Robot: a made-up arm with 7 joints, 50 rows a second.
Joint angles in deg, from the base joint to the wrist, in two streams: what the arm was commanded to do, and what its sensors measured. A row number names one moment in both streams.
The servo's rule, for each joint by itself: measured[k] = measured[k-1] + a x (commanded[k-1-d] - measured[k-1]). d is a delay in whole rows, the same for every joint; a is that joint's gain. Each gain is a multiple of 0.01, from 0.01 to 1. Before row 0 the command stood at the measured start. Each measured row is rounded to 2 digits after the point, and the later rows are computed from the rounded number. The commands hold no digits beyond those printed.
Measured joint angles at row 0:
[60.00 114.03 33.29 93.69 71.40 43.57 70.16]
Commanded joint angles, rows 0 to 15:
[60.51 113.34 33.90 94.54 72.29 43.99 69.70]
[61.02 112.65 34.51 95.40 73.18 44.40 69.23]
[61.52 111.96 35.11 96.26 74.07 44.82 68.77]
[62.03 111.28 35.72 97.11 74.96 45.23 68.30]
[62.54 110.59 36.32 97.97 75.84 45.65 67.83]
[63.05 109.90 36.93 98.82 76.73 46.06 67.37]
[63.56 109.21 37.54 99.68 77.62 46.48 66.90]
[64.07 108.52 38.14 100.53 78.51 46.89 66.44]
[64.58 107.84 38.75 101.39 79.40 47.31 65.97]
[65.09 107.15 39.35 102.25 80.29 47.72 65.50]
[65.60 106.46 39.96 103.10 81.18 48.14 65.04]
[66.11 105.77 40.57 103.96 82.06 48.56 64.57]
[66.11 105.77 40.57 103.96 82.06 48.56 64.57]
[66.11 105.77 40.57 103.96 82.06 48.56 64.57]
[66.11 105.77 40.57 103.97 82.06 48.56 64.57]
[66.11 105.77 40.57 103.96 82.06 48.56 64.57]
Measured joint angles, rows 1 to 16:
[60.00 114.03 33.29 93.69 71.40 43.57 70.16]
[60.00 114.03 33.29 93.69 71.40 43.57 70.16]
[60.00 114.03 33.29 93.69 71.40 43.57 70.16]
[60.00 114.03 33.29 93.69 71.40 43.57 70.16]
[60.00 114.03 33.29 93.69 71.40 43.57 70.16]
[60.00 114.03 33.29 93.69 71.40 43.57 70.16]
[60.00 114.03 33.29 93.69 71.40 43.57 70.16]
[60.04 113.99 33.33 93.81 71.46 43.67 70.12]
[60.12 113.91 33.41 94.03 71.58 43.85 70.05]
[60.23 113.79 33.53 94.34 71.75 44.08 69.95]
[60.37 113.64 33.68 94.73 71.97 44.36 69.82]
[60.54 113.46 33.86 95.18 72.24 44.67 69.66]
[60.74 113.25 34.07 95.69 72.55 45.00 69.48]
[60.97 113.01 34.31 96.25 72.90 45.36 69.27]
[61.22 112.74 34.58 96.85 73.29 45.73 69.04]
[61.49 112.45 34.87 97.49 73.72 46.11 68.79]
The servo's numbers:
d 7
a 0.08 0.06 0.07 0.14 0.07 0.24 0.08

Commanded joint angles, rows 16 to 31:
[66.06 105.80 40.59 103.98 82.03 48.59 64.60]
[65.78 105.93 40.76 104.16 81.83 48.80 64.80]
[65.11 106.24 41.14 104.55 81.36 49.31 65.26]
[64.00 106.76 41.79 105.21 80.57 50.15 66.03]
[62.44 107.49 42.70 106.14 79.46 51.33 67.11]
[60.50 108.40 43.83 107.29 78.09 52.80 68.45]
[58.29 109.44 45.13 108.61 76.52 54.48 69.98]
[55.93 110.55 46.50 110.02 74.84 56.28 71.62]
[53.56 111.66 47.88 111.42 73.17 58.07 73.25]
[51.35 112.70 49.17 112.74 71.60 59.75 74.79]
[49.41 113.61 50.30 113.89 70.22 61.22 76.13]
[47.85 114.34 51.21 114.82 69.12 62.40 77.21]
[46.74 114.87 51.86 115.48 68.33 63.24 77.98]
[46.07 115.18 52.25 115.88 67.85 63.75 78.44]
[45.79 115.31 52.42 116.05 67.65 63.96 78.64]
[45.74 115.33 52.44 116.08 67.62 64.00 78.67]
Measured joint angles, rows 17 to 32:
[61.78 112.13 35.18 98.16 74.18 46.50 68.53]
[62.09 111.79 35.51 98.85 74.67 46.89 68.25]
[62.41 111.43 35.86 99.57 75.19 47.29 67.96]
[62.71 111.09 36.19 100.18 75.67 47.59 67.69]
[62.98 110.77 36.50 100.71 76.12 47.82 67.44]
[63.23 110.47 36.78 101.17 76.54 48.00 67.21]
[63.46 110.19 37.05 101.56 76.93 48.13 67.00]
[63.67 109.93 37.30 101.90 77.29 48.24 66.81]
[63.84 109.69 37.54 102.22 77.61 48.37 66.65]
[63.94 109.48 37.79 102.55 77.87 48.60 66.54]
[63.94 109.32 38.07 102.92 78.06 48.97 66.50]
[63.82 109.21 38.39 103.37 78.16 49.54 66.55]
[63.55 109.16 38.77 103.92 78.16 50.32 66.70]
[63.13 109.18 39.22 104.58 78.05 51.32 66.96]
[62.55 109.26 39.73 105.34 77.83 52.51 67.33]
[61.83 109.40 40.30 106.19 77.50 53.84 67.80]

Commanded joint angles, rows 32 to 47:
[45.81 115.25 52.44 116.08 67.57 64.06 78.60]
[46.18 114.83 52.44 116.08 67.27 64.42 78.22]
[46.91 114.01 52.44 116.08 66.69 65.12 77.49]
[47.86 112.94 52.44 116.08 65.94 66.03 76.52]
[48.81 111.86 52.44 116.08 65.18 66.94 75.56]
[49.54 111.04 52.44 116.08 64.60 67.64 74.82]
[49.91 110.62 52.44 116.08 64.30 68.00 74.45]
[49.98 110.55 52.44 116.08 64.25 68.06 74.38]
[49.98 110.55 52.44 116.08 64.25 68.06 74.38]
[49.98 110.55 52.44 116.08 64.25 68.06 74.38]
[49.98 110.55 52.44 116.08 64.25 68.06 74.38]
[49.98 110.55 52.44 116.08 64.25 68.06 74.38]
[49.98 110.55 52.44 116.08 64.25 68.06 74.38]
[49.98 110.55 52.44 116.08 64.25 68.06 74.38]
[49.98 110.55 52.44 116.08 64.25 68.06 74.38]
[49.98 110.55 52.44 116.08 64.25 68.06 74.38]
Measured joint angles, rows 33 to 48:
[60.99 109.60 40.92 107.11 77.09 55.26 68.36]
[60.06 109.84 41.58 108.06 76.61 56.69 68.98]
[59.08 110.11 42.25 109.01 76.09 58.06 69.64]
[58.09 110.40 42.92 109.92 75.55 59.30 70.31]
[57.13 110.69 43.57 110.75 75.01 60.37 70.96]
[56.22 110.97 44.19 111.49 74.49 61.23 71.57]
[55.38 111.23 44.77 112.13 74.01 61.89 72.14]
[54.61 111.47 45.31 112.68 73.56 62.41 72.66]
[53.94 111.67 45.81 113.16 73.12 62.89 73.10]
[53.38 111.81 46.27 113.57 72.67 63.43 73.45]
[52.94 111.88 46.70 113.92 72.20 64.05 73.70]
[52.61 111.88 47.10 114.22 71.71 64.74 73.85]
[52.36 111.83 47.47 114.48 71.21 65.44 73.93]
[52.16 111.76 47.82 114.70 70.73 66.05 73.97]
[51.99 111.69 48.14 114.89 70.28 66.53 74.00]
[51.83 111.62 48.44 115.06 69.86 66.90 74.03]

